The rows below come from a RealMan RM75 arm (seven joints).
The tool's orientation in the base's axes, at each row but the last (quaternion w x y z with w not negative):
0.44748, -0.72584, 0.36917, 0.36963
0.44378, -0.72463, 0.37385, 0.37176
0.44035, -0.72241, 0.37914, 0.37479
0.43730, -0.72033, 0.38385, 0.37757
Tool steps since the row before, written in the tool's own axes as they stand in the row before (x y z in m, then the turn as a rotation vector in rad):
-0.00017, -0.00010, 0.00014, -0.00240, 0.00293, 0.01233
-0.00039, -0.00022, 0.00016, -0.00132, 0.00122, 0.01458
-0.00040, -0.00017, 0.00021, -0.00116, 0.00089, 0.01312
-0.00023, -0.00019, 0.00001, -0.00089, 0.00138, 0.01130
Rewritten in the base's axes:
-0.00002, 0.00020, 0.00014, -0.00617, 0.01091, -0.00305
-0.00001, 0.00030, 0.00037, -0.00467, 0.01331, -0.00410
-0.00007, 0.00034, 0.00034, -0.00401, 0.01204, -0.00364
0.00007, 0.00012, 0.00026, -0.00395, 0.01015, -0.00344

